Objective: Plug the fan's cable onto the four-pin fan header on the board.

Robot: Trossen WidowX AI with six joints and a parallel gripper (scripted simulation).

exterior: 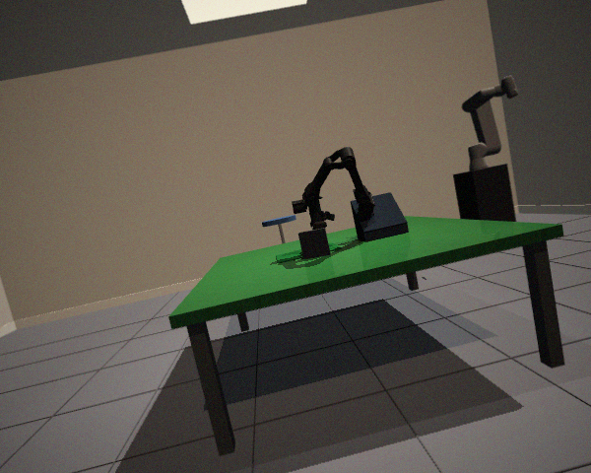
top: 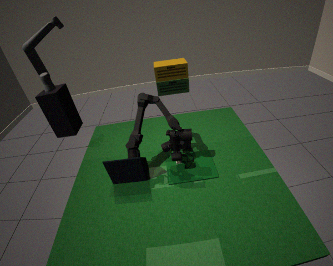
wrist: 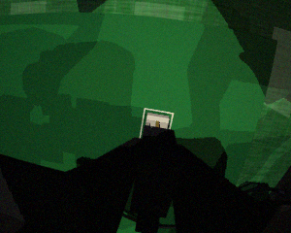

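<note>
Right now the black fan plug is 1 cm ahead of my gripper tip and 1 cm above it. From my gripper tip the other things lie so: green board: 8 cm ahead, 4 cm to the right, 6 cm below; four-pin header: 1 cm ahead, 4 cm below; fan: 5 cm ahead, 13 cm to the left, 2 cm above.
</note>
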